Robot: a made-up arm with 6 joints.
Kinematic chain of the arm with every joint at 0, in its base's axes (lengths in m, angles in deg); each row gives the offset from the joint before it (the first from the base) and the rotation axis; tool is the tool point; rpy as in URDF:
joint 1: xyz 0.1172 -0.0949 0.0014 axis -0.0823 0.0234 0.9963
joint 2: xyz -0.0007 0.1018 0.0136 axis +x
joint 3: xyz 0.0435 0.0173 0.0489 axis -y
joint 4: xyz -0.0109 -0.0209 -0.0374 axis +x
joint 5: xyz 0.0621 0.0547 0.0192 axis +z
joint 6: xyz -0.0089 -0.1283 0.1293 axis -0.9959 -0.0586 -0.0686
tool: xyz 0.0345 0.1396 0.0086 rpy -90 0 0
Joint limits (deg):
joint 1: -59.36..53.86
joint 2: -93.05..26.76
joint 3: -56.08..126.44
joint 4: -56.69..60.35
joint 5: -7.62..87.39
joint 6: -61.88..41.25
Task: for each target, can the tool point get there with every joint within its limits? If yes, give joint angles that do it. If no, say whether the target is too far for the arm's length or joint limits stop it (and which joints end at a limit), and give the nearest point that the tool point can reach.
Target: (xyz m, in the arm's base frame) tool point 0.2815 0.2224 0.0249
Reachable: yes | joints 2.98 -24.73 -39.53 -32.58 72.29 -36.15
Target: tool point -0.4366 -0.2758 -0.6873
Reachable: no: too far | nearest point -0.1087 -0.0636 -0.2407 | short by 0.593 m
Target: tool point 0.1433 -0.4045 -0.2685
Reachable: no: joint limits stop it (at a limit: joint 1, joint 2, joint 3, joint 4, joint 6) | nearest point 0.1312 -0.3261 -0.0831 | short by 0.202 m
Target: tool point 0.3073 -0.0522 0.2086
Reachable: yes | joints -0.32 -13.57 -26.91 34.13 4.35 -34.58
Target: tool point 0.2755 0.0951 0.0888
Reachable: yes | joints -5.73 -69.04 -19.50 45.38 46.46 17.22
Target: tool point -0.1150 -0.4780 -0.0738
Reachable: no: joint limits stop it (at a limit: joint 1, joint 2, joint 4, joint 6) | nearest point 0.0437 -0.3150 0.0071 | short by 0.241 m
